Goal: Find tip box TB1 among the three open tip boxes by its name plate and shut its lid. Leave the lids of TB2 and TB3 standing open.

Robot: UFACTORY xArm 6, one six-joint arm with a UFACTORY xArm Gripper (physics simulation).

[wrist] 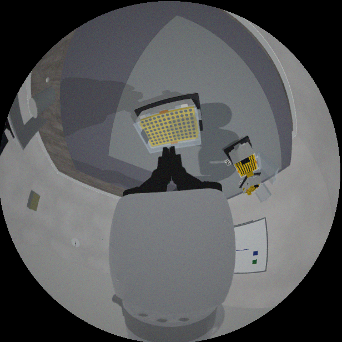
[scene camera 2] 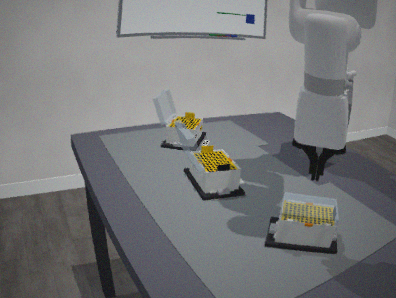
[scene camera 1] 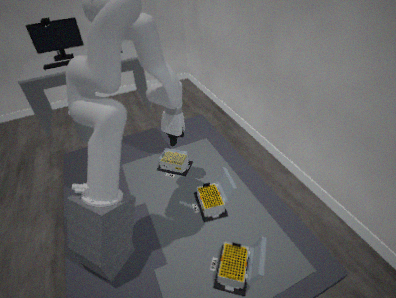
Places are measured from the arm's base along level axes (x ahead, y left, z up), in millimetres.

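Where they show: gripper, between the fingertips: (scene camera 2: 315, 177) (scene camera 1: 173, 144); arm's base, origin of its link: (scene camera 1: 102, 196).
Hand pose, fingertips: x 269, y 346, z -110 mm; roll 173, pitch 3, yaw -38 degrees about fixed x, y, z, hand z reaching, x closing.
Note:
Each offset is from my fingertips to the centre of the thing. "*": to the spot under its first point. Level surfaces: height alone.
The tip box at the far end of the mat (scene camera 1: 174, 161) (scene camera 2: 306, 232) (wrist: 170, 127), apparently TB1, has its clear lid down over the yellow tips; whether it is fully seated is unclear. Its name plate @[* dz -138, dx -38, dy -60 mm] (scene camera 1: 170, 175) is blurred. My gripper (scene camera 1: 173, 144) (scene camera 2: 315, 179) (wrist: 170, 154) is shut and empty, above this box near one long edge. The middle box @[dz -107, dx +94, dy -277 mm] (scene camera 1: 211, 197) (scene camera 2: 215, 175) (wrist: 245, 155) has its clear lid @[dz -35, dx +173, dy -274 mm] (scene camera 1: 229, 177) (scene camera 2: 186, 135) standing open. The third box (scene camera 1: 233, 262) (scene camera 2: 186, 134) has its lid @[dz -35, dx +169, dy -594 mm] (scene camera 1: 262, 257) (scene camera 2: 165, 107) standing open. Their name plates are too blurred to read surely.
The boxes stand in black holders on a grey mat @[dz -140 mm] (scene camera 1: 280, 260) (scene camera 2: 165, 200) (wrist: 175, 60) on the dark table @[dz -143 mm] (scene camera 1: 320, 270) (scene camera 2: 100, 185). The arm's pedestal (scene camera 1: 100, 235) is beside the mat. A desk with a monitor (scene camera 1: 55, 35) stands behind the arm. A whiteboard (scene camera 2: 190, 17) hangs on the wall.

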